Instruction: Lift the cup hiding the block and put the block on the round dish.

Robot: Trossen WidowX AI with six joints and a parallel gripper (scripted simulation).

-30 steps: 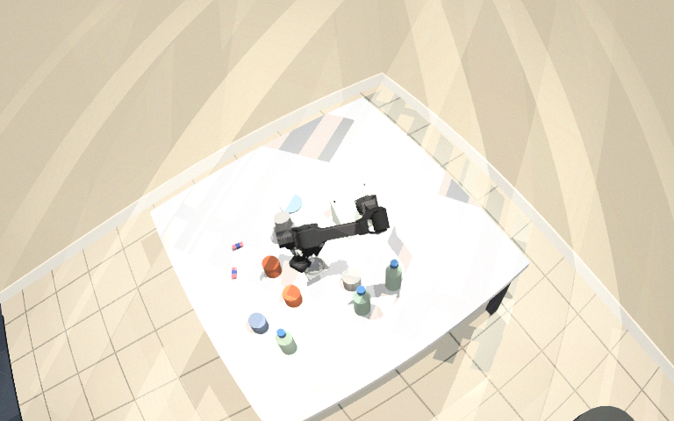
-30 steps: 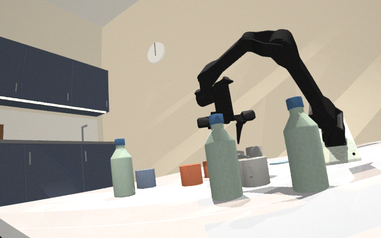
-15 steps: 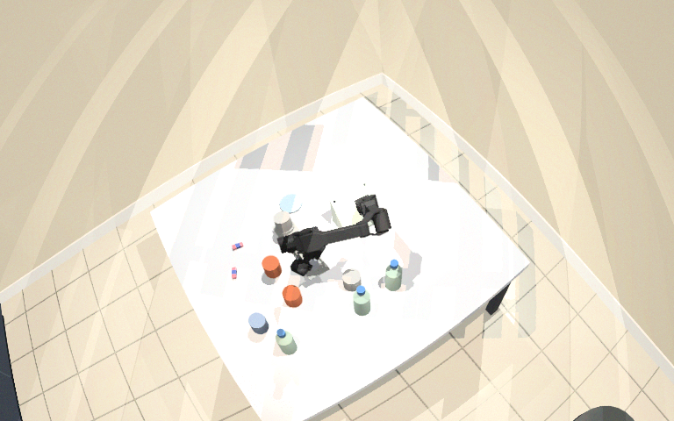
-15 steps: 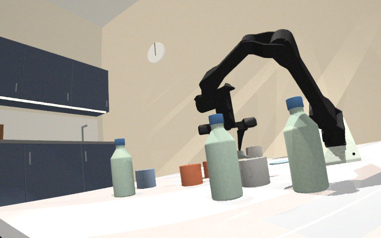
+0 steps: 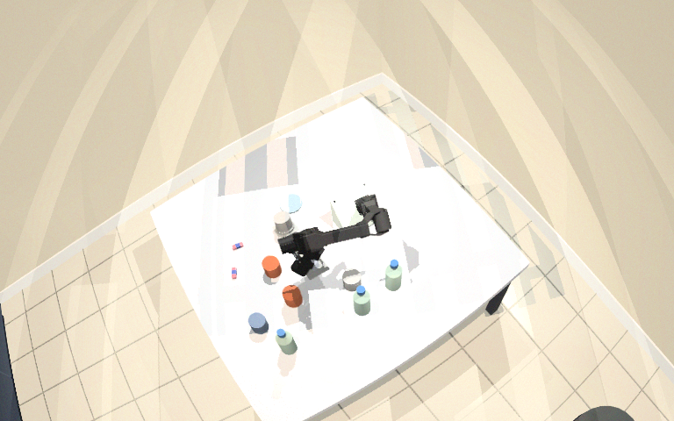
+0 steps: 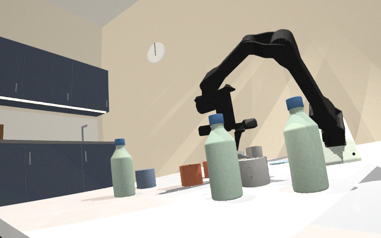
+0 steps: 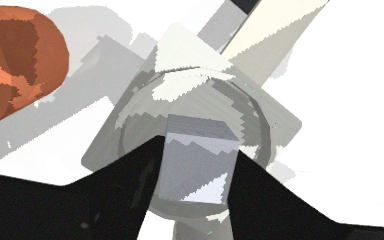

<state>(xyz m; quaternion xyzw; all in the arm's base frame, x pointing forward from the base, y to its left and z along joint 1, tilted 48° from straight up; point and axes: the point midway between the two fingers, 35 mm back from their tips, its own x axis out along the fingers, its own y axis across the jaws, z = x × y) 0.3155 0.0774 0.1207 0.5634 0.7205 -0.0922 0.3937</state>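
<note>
My gripper tip is now 37 cm to the left of the pale blue round dish, 8 cm past it and 8 cm above it. From my gripper tip the other things lie so: grey block: right at my gripper tip; balance: 12 cm to the right, 4 cm below; grey cup: 28 cm to the right, 2 cm below.
</note>
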